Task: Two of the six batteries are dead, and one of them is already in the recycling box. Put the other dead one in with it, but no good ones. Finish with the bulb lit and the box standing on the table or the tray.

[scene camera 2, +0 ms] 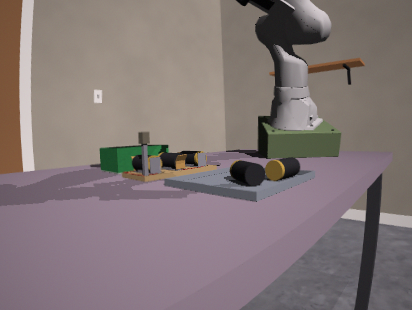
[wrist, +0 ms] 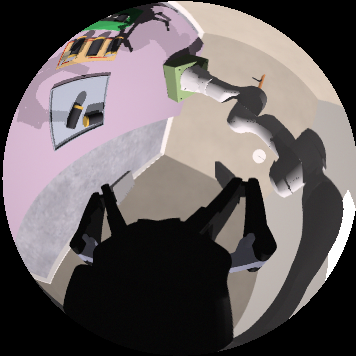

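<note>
My gripper is open and empty, high up and away from the table; its fingers do not show in the scene view. Two black batteries with yellow ends, one and another, lie on the grey tray. Three batteries sit in the orange holder board. A post on the board carries a dull brown block, with no glow visible. The green recycling box stands on the table behind the board; its contents are unclear.
The arm's green base block stands at the table's far end. A wooden wall shelf is behind the arm. The purple table has its edge beside the tray.
</note>
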